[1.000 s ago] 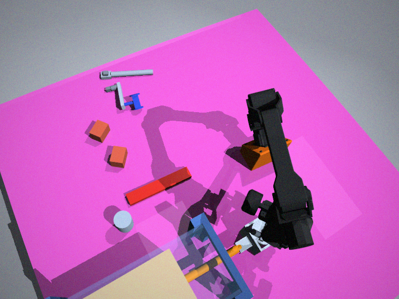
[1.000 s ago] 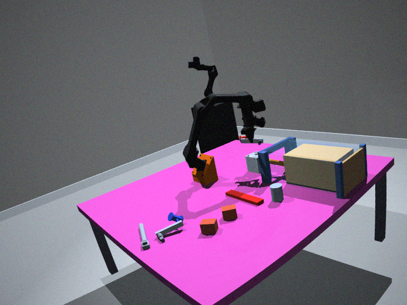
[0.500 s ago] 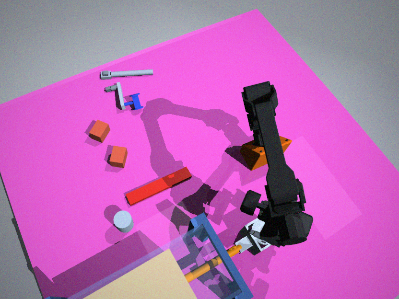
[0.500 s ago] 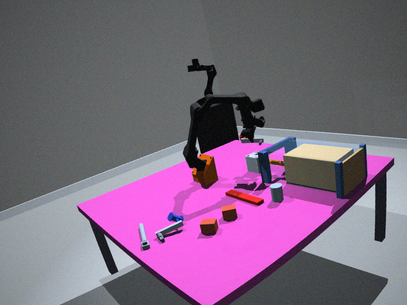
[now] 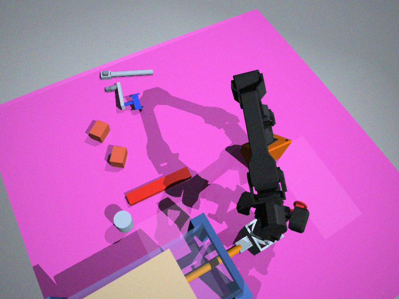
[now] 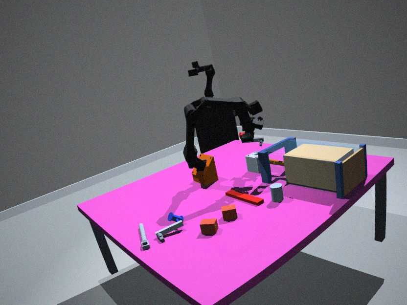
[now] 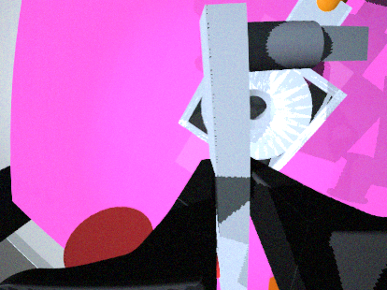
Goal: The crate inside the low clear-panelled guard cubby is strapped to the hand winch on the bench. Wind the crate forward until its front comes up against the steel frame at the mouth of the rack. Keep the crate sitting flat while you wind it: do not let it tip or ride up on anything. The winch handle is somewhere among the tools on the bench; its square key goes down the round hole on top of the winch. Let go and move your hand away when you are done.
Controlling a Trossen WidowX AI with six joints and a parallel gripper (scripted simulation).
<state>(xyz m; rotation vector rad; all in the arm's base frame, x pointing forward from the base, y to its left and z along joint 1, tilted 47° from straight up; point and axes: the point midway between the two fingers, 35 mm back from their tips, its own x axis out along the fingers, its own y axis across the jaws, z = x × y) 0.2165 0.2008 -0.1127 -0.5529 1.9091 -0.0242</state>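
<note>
Right now the red knob is 60 mm behind my gripper tip and 20 mm above it. Round my gripper tip: winch handle 10 mm behind, 10 mm above; blue steel frame 170 mm ahead, 20 mm to the right, 60 mm below; grey winch 10 mm behind, 10 mm to the right, 130 mm below.
</note>
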